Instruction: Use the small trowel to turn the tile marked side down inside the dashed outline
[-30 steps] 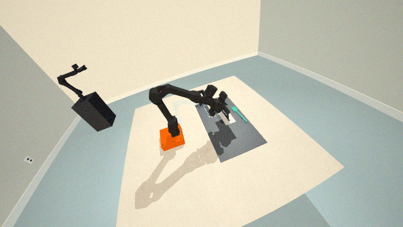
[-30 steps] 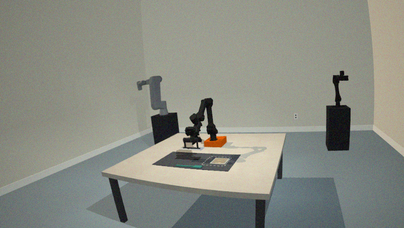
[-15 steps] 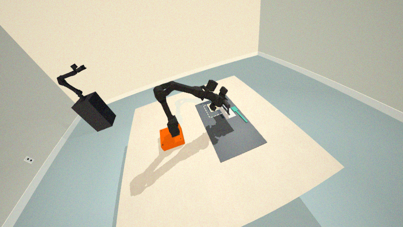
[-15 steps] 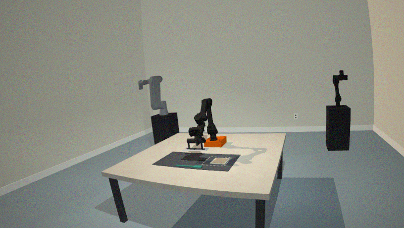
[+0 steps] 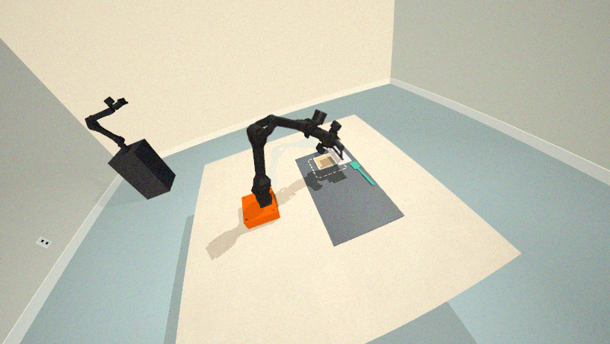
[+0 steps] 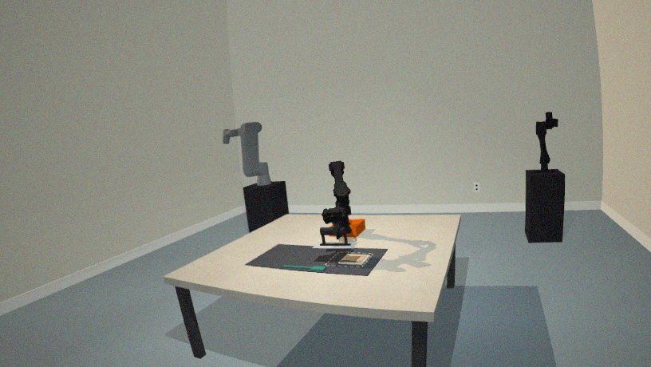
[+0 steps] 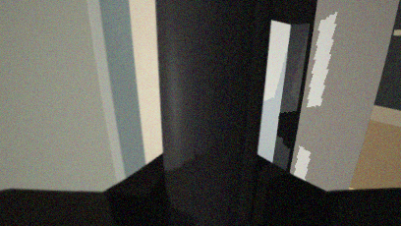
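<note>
My gripper tip is 60 mm short of the teal bar, 130 mm to the left of it and 140 mm above it. From my gripper tip the other things lie so: small trowel (30 mm behind, 10 mm below); grey mat (80 mm behind, 150 mm to the right, 160 mm below); tile (80 mm behind, 50 mm to the left, 140 mm below).
</note>
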